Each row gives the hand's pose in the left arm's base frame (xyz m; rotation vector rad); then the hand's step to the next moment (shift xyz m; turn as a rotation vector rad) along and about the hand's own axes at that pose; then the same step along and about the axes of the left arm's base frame.
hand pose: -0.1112 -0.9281 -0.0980 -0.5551 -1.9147 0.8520
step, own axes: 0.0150 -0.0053 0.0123 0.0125 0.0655 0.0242
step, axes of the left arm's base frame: -0.0180 0.0026 0.0086 -0.0254 0.0435 -0.0500
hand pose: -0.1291 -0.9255 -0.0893 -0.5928 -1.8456 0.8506
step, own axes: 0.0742 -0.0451 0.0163 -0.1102 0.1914 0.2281
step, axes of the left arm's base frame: -0.0459 0.0196 0.0729 -0.1596 -0.0239 -0.2735
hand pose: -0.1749 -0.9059 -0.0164 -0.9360 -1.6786 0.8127
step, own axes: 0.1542 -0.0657 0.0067 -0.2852 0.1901 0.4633
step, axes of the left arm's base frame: -0.0493 0.1037 0.1223 -0.3520 -0.1964 -0.4119
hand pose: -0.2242 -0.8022 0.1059 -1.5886 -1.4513 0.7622
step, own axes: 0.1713 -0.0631 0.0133 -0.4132 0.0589 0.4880
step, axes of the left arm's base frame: -0.0165 0.1700 0.0658 -0.4551 -0.3200 -0.3207
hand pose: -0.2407 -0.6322 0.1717 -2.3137 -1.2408 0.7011
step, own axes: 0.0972 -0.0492 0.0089 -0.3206 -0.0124 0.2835
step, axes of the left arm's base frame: 0.0094 0.1089 -0.0012 -0.3323 -0.2304 -0.1408
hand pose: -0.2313 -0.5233 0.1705 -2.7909 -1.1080 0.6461
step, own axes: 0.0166 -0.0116 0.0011 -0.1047 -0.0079 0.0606
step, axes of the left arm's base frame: 0.0029 0.0196 -0.0044 -0.0980 -0.0696 -0.0161
